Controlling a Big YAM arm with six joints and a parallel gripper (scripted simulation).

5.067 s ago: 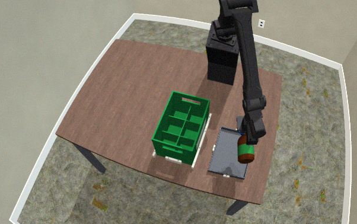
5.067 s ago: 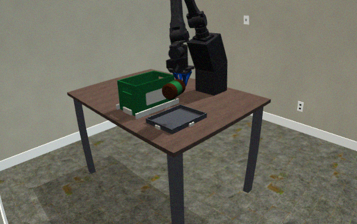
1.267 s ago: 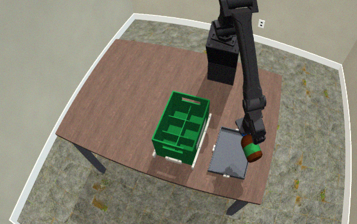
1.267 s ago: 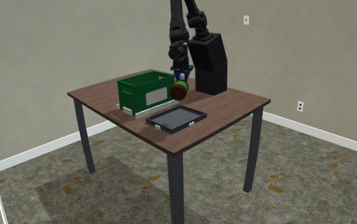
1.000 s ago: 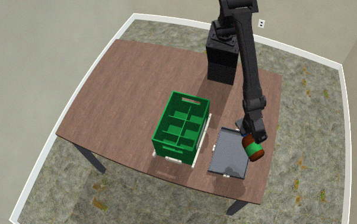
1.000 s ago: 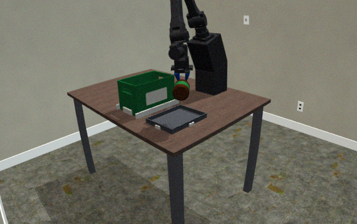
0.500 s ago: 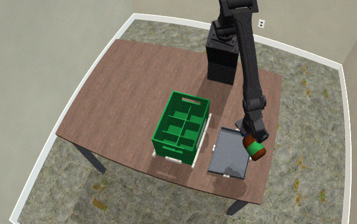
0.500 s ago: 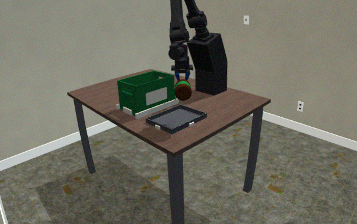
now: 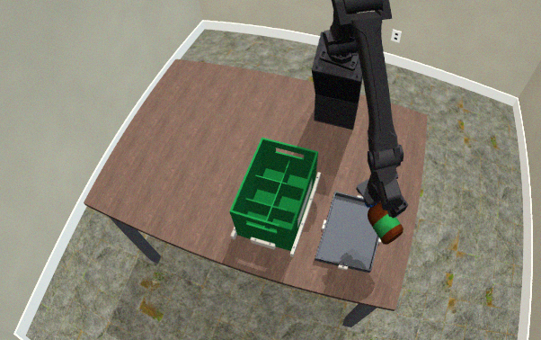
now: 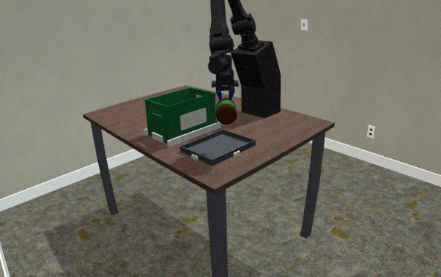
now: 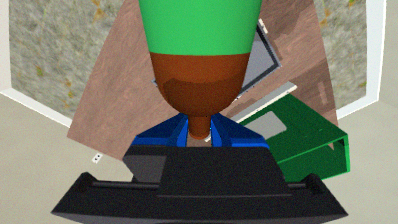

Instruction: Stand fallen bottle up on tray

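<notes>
My hand is 40 mm to the right of the bottle and 30 mm short of it. The rest, counted from my hand: tray: 180 mm below, 30 mm ahead, 20 mm to the right; green crate: 290 mm to the right, 100 mm below, 40 mm ahead.
</notes>
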